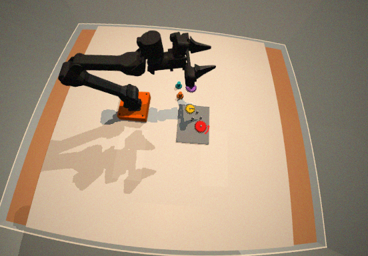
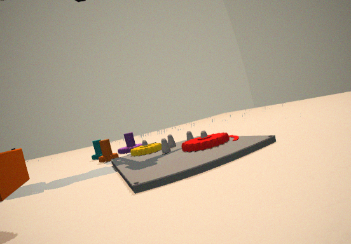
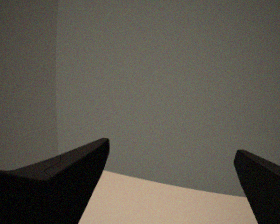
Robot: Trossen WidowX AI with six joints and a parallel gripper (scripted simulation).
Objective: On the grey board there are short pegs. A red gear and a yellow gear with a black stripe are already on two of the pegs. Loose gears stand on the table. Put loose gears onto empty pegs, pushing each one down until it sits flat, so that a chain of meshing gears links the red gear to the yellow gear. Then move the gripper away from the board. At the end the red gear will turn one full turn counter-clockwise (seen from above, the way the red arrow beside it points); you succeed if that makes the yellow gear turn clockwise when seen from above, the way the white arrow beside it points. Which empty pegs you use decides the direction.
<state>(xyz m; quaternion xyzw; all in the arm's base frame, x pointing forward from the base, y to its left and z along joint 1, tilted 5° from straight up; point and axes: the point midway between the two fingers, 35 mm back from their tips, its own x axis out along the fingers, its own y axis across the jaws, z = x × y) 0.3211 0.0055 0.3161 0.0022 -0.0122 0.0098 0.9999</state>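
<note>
Now: gripper tip 9 cm past the teal gear, 12 cm to the right of it and 38 cm above it. The rest, counted from my gripper tip: purple gear (2 cm behind, 11 cm to the left, 38 cm below); then yellow gear (4 cm behind, 3 cm to the right, 38 cm below); then orange gear (9 cm behind, 6 cm to the left, 38 cm below).
</note>
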